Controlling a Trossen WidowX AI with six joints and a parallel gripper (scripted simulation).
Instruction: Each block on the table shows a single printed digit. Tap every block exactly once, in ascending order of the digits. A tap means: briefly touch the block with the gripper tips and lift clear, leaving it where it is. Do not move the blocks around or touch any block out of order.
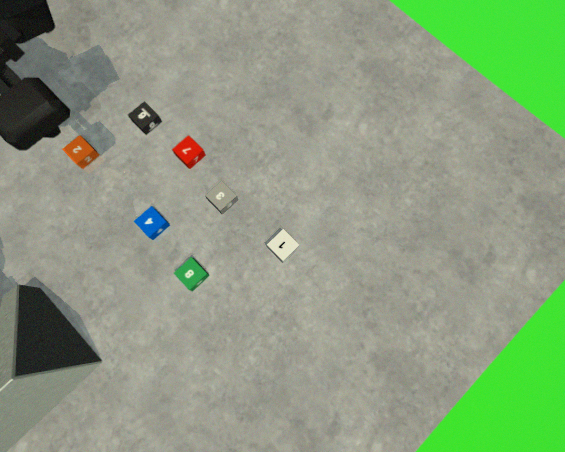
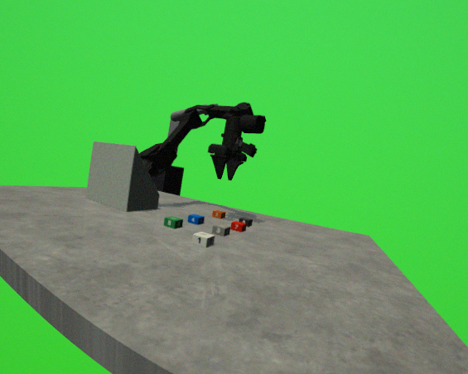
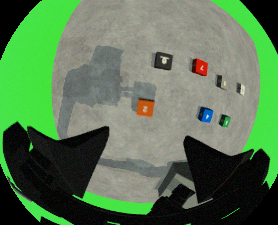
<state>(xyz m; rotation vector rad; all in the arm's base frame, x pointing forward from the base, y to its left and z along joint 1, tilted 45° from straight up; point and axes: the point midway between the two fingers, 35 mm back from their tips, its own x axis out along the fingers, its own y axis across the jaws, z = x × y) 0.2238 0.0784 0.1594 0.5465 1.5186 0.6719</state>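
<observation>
Now: gripper tip 13 cm short of the white 1 block, 30 cm to the left of it and 11 cm above it. From my gripper tip the other things lie so: black block: 10 cm ahead, 2 cm to the right, 11 cm below; then orange 2 block: 11 cm below; then blue 4 block: 1 cm ahead, 15 cm to the right, 11 cm below.
</observation>
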